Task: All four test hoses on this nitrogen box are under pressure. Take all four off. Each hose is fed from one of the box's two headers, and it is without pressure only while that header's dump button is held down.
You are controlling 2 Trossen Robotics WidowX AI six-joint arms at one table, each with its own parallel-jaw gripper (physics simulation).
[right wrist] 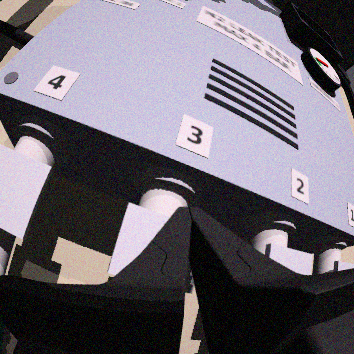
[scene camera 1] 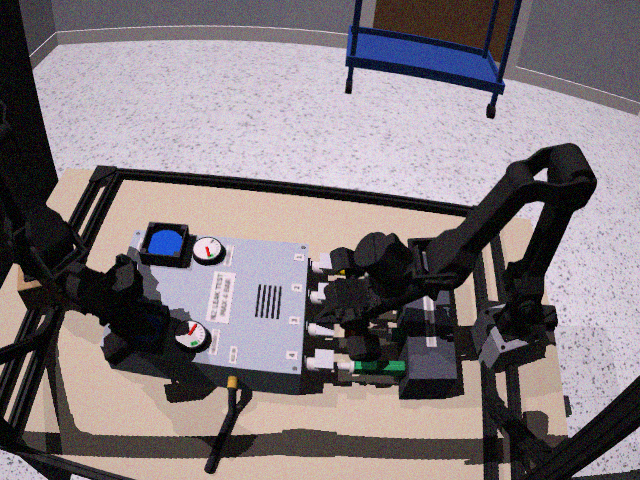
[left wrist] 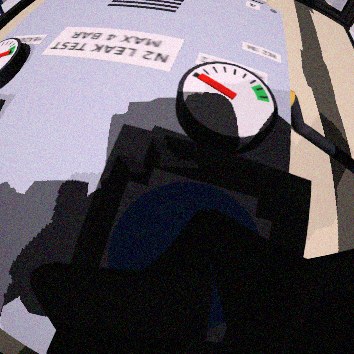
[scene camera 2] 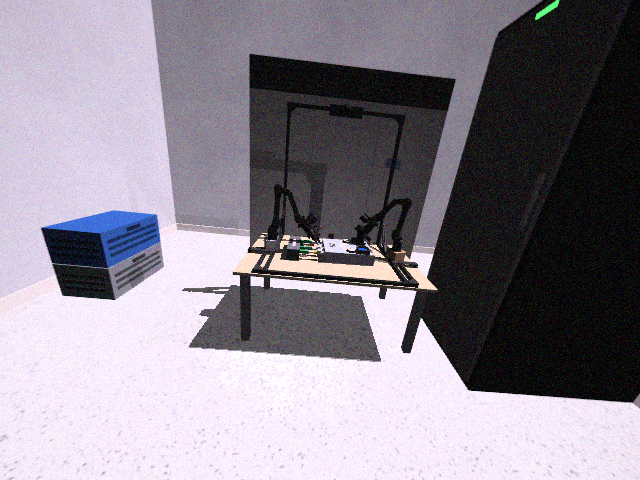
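Where they show: left gripper, between the fingertips: (scene camera 1: 154, 333) (left wrist: 206, 218); right gripper, between the fingertips: (right wrist: 186, 216) (scene camera 1: 315, 321) (scene camera 2: 321, 243); left arm's base, origin of its link: (scene camera 1: 37, 267) (scene camera 2: 396, 250); right arm's base, origin of its link: (scene camera 1: 511, 324) (scene camera 2: 272, 238).
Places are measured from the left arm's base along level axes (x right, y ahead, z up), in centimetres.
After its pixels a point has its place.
Observation:
The grey nitrogen box (scene camera 1: 247, 267) @(x 11.4, y 43.1, z -0.4 cm) (scene camera 2: 344, 249) @(x 9.4, y 40.2, z -0.1 cm) (left wrist: 105, 105) @(x 16.7, y 30.3, z -0.4 cm) (right wrist: 140, 70) @(x 27.0, y 43.5, z -0.4 cm) lies on the table. My left gripper (scene camera 1: 151, 324) @(x 21.4, y 23.2, z 0.2 cm) (scene camera 2: 362, 238) @(x 21.4, y 23.2, z 0.2 cm) (left wrist: 206, 218) @(x 21.4, y 23.2, z 0.2 cm) is shut, and its tips rest on the shaded blue dump button (left wrist: 154, 218) @(x 19.1, y 23.5, z 0.0 cm) at the box's near left corner, beside a gauge (scene camera 1: 191, 335) @(x 24.0, y 29.6, z 1.1 cm) (left wrist: 228, 102) @(x 23.4, y 28.9, z 1.1 cm). A second blue dump button (scene camera 1: 166, 242) @(x 2.6, y 29.3, z 1.2 cm) with its gauge (scene camera 1: 208, 250) @(x 6.9, y 36.9, z 1.2 cm) is uncovered. My right gripper (scene camera 1: 330, 311) @(x 25.4, y 50.8, z -1.1 cm) (scene camera 2: 313, 234) @(x 25.4, y 50.8, z -1.1 cm) (right wrist: 186, 216) @(x 25.4, y 50.8, z -1.1 cm) is shut and empty, with its tips at port 3's white coupling (scene camera 1: 320, 330) @(x 27.2, y 51.0, z -1.4 cm) (right wrist: 140, 232) @(x 27.4, y 51.3, z -1.4 cm). Hose 4 (scene camera 1: 385, 367) @(x 37.5, y 58.7, z -1.9 cm) is green and plugged in. My right arm hides most of the other hoses.
A dark manifold block (scene camera 1: 428, 362) @(x 40.0, y 65.4, z -0.4 cm) holds the hose ends to the right of the box. A black supply hose (scene camera 1: 223, 429) @(x 38.7, y 30.1, z -7.0 cm) with a yellow fitting leaves the box's front. A black frame (scene camera 1: 270, 186) @(x -14.8, y 55.5, z -6.5 cm) rims the table. A blue cart (scene camera 1: 423, 57) stands behind.

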